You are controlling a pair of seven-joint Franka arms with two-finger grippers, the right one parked.
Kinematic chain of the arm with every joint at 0, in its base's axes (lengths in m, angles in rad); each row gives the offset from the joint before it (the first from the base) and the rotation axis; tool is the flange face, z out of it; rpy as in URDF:
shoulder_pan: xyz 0 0 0.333 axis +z
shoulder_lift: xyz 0 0 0 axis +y
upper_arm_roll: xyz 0 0 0.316 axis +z
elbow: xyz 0.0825 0 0 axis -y
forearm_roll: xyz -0.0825 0 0.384 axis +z
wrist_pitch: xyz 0 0 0 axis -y
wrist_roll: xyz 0.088 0 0 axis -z
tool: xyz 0 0 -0.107 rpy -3.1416 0 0
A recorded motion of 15 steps. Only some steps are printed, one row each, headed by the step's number.
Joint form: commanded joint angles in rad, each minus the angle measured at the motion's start. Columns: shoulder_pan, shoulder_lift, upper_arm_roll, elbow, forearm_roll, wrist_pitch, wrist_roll.
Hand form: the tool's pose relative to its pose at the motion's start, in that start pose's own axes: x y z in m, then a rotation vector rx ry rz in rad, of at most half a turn. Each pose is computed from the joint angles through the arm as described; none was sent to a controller.
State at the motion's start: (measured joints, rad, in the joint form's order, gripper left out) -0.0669 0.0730 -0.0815 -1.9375 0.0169 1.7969 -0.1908
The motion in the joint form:
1: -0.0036 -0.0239 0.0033 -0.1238 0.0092 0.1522 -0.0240
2: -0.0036 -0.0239 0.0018 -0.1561 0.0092 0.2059 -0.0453
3: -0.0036 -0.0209 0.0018 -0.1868 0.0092 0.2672 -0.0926
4: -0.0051 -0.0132 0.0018 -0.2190 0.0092 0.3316 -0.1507
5: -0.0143 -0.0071 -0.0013 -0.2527 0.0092 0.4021 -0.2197
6: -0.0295 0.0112 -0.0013 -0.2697 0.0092 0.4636 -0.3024
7: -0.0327 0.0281 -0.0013 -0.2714 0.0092 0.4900 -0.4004
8: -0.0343 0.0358 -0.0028 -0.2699 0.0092 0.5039 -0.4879
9: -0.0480 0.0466 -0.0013 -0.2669 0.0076 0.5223 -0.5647
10: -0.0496 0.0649 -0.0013 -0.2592 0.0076 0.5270 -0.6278
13: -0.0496 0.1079 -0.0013 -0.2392 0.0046 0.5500 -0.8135
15: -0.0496 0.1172 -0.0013 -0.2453 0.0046 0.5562 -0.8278
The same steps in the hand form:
1: -0.0048 -0.0003 0.0336 -0.0004 0.0532 -0.0192
2: -0.0045 0.0009 0.0442 -0.0057 0.0741 -0.0381
3: -0.0031 0.0015 0.0546 -0.0146 0.1007 -0.0844
4: -0.0016 0.0030 0.0678 -0.0250 0.1237 -0.1398
5: -0.0018 0.0100 0.0799 -0.0381 0.1525 -0.1952
6: 0.0009 0.0192 0.0911 -0.0538 0.1758 -0.2615
7: 0.0044 0.0218 0.0980 -0.0669 0.1801 -0.3554
8: 0.0063 0.0240 0.0998 -0.0788 0.1843 -0.4393
9: 0.0082 0.0313 0.1021 -0.0919 0.1907 -0.5042
10: 0.0119 0.0331 0.1077 -0.0965 0.1824 -0.5655
13: 0.0222 0.0356 0.1189 -0.1195 0.1709 -0.7521
15: 0.0222 0.0357 0.1262 -0.1160 0.1620 -0.7664

